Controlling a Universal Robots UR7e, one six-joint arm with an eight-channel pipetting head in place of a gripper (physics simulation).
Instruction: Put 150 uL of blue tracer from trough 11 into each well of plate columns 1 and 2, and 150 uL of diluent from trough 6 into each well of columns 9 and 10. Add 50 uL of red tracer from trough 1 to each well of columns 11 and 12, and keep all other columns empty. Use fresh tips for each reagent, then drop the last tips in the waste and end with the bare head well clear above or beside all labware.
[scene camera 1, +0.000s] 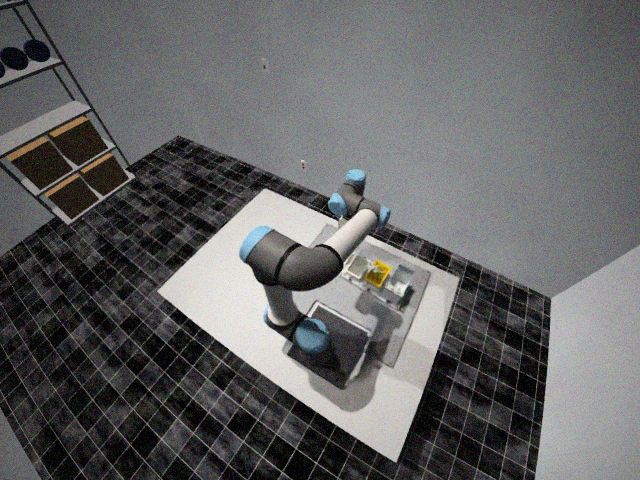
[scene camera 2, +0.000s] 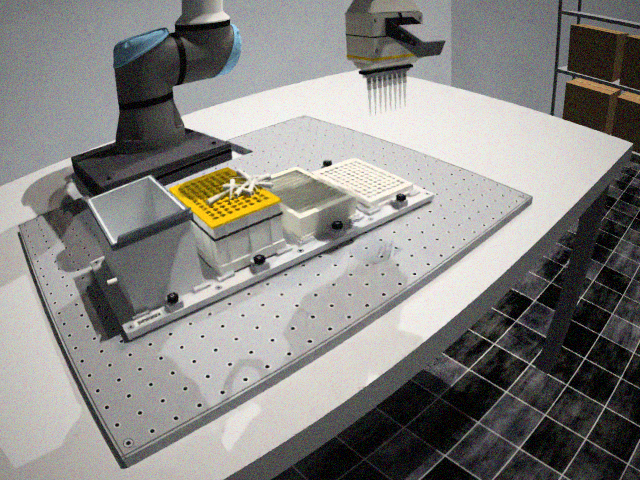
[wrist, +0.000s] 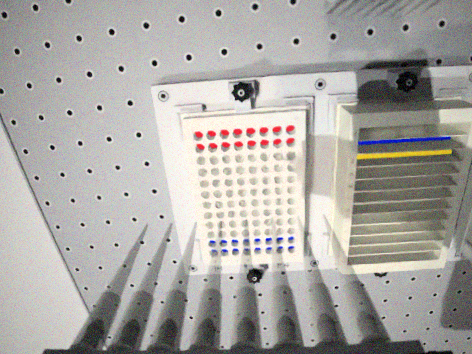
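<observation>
My pipetting head carries a full row of tips, hanging high beyond the plate end of the deck. No coloured liquid shows in the tips. The white well plate has two red rows of wells at its upper end and two blue rows at its lower end in the wrist view; the wells between look colourless, and clear diluent cannot be told from empty. The trough block shows a blue strip and a yellow strip; no red shows there. The grey waste bin stands at the far end.
The yellow-topped tip box stands between bin and troughs, with loose white pieces heaped on top. Black knobs line the mounting rail. The arm's dark base stands behind the labware.
</observation>
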